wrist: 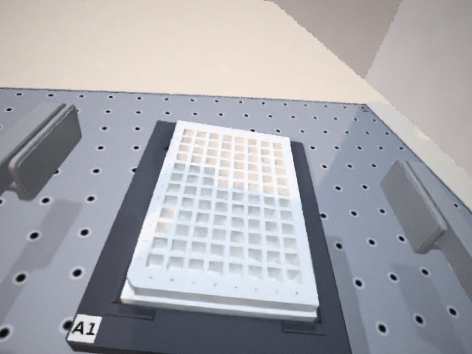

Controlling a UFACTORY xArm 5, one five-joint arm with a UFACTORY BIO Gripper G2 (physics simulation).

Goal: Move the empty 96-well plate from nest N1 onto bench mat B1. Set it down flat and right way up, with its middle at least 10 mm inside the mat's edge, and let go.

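Places are measured from the arm's base along level axes (x ahead, y left, z up), in millimetres.
Pixels of known places: end effector, tool point: (pixel 240 177).
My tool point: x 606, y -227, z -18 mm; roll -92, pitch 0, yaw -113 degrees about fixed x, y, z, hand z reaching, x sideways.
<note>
Behind a point stands the place of what it marks.
The white 96-well plate (pixel 231 295) {x 573, y -217, z -53 mm} sits flat and right way up in the dark nest (pixel 210 336) {x 564, y -207, z -67 mm}, in the middle of the wrist view. Its square wells look empty. The nest bears a white label marked A1 at its near left corner. My gripper (pixel 233 172) {x 606, y -227, z -18 mm} is open, with one finger to the left of the plate and the other to the right, both apart from it. The gap between the fingers is wider than the plate. Bench mat B1 does not show in this view.
A grey perforated board (pixel 45 255) {x 628, y -139, z -79 mm} lies under the nest. Its far edge and right edge show, with a cream surface (pixel 150 45) {x 955, y -239, z -92 mm} beyond. Walls (pixel 430 65) rise at the upper right. Finger shadows fall on the board on both sides of the nest.
</note>
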